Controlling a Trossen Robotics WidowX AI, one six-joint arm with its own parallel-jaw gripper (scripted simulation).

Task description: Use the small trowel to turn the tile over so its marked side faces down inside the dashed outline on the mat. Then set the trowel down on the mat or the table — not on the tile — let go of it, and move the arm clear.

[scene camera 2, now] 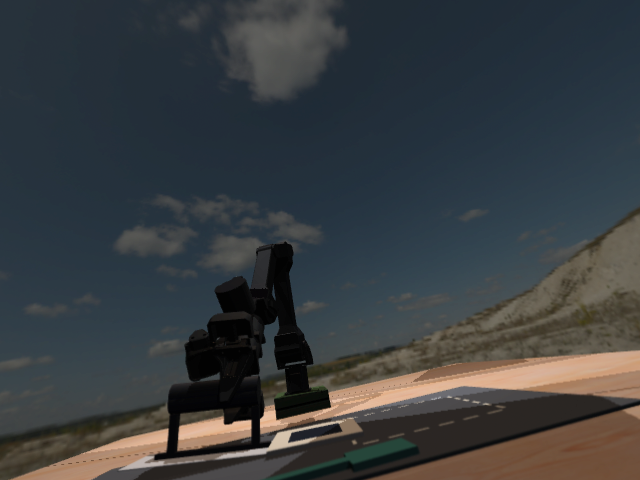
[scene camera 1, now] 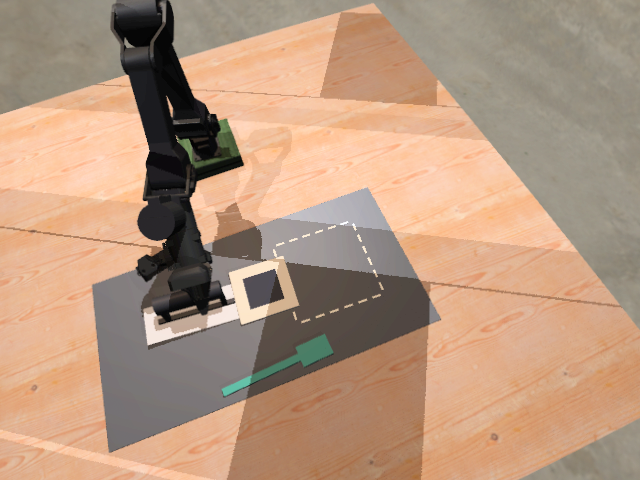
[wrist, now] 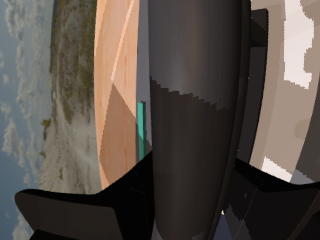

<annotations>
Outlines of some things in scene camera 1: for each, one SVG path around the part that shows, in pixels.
My gripper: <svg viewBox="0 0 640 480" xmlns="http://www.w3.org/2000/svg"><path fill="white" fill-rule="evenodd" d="M197 226L166 238L166 241L162 243L162 251L152 257L146 254L137 260L138 266L136 270L138 272L137 275L142 276L146 282L166 268L168 268L168 271L174 270L167 280L170 291L182 290L187 292L201 315L205 316L208 315L209 311L208 300L212 267L207 268L203 263L208 262L212 264L210 252L203 249L200 238L201 234Z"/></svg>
A tile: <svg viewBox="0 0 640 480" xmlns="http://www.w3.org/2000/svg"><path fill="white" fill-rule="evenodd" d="M283 256L229 272L241 325L299 307Z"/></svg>
</annotations>
